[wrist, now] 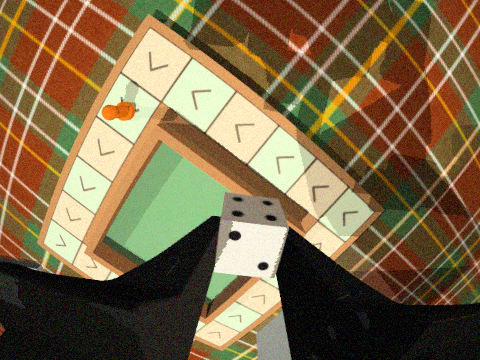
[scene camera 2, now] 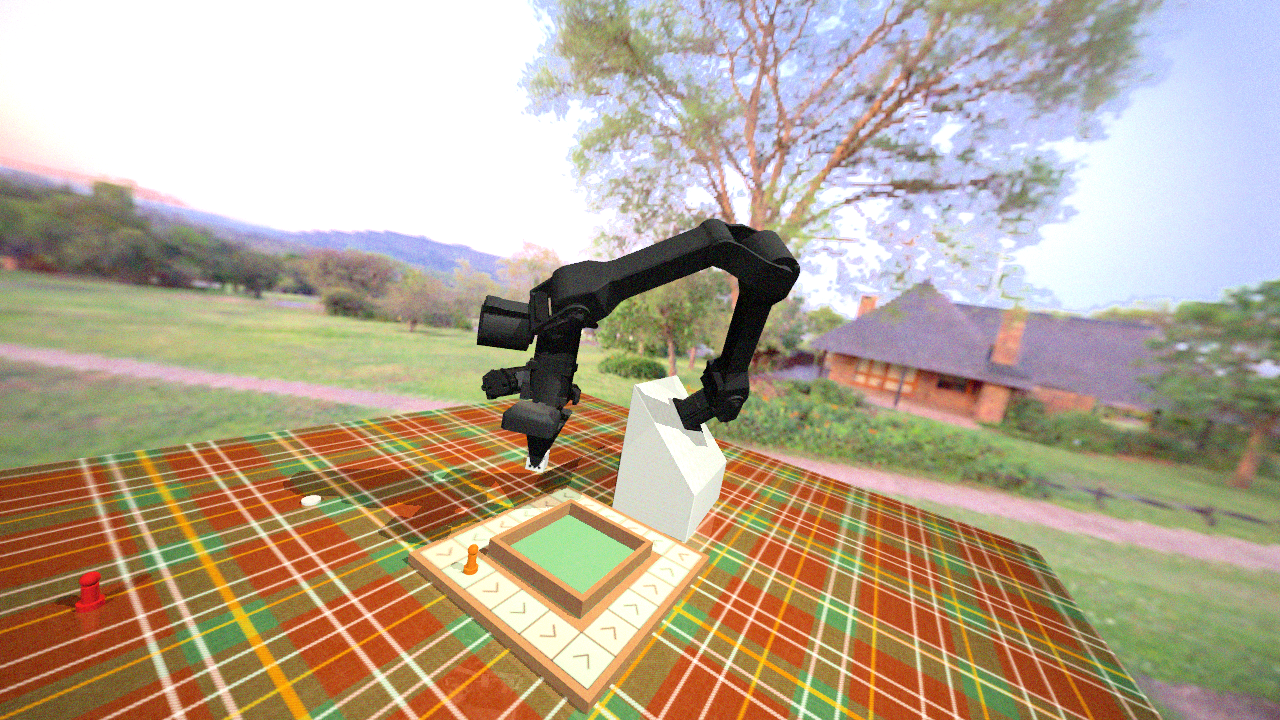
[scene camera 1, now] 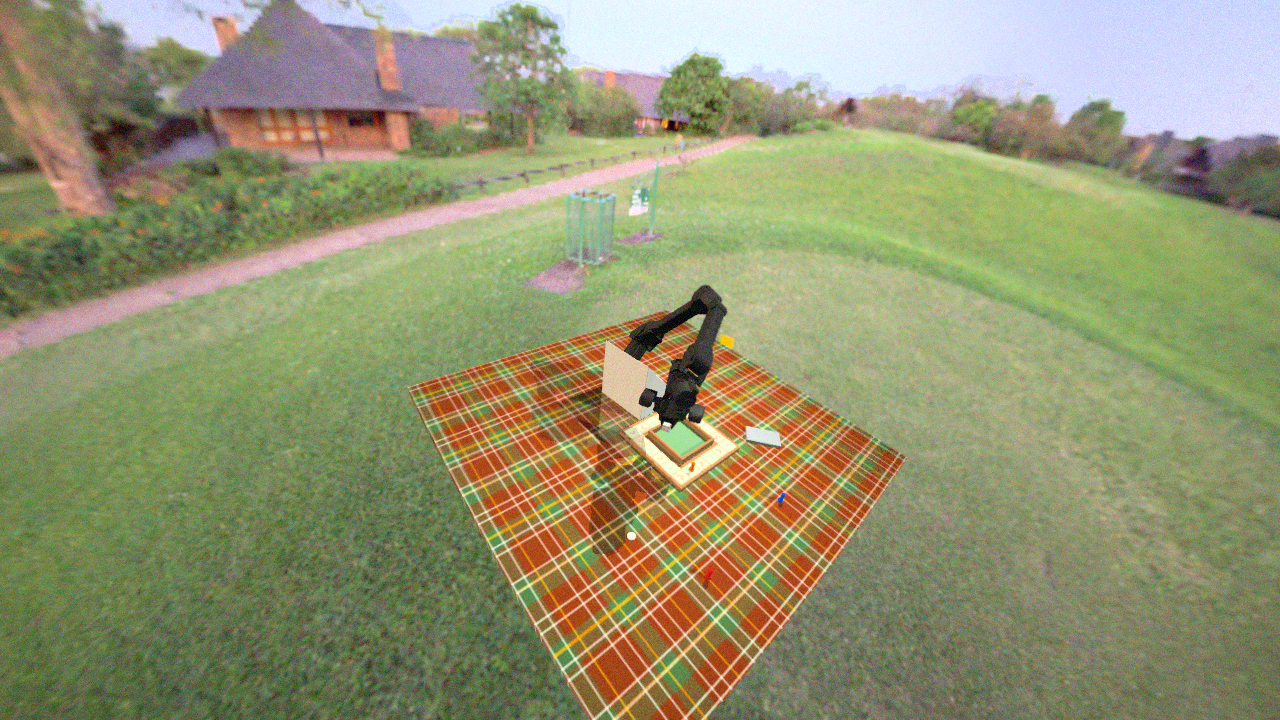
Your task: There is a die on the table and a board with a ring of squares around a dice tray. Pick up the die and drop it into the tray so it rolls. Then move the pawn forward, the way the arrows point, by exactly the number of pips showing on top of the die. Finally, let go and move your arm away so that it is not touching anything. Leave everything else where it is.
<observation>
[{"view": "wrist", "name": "my gripper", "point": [248, 229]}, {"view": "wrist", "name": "white die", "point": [252, 234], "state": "held by my gripper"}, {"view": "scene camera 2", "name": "my gripper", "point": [537, 461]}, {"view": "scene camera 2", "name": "red pawn-like piece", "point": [90, 600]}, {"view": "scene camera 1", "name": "my gripper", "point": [666, 427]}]
</observation>
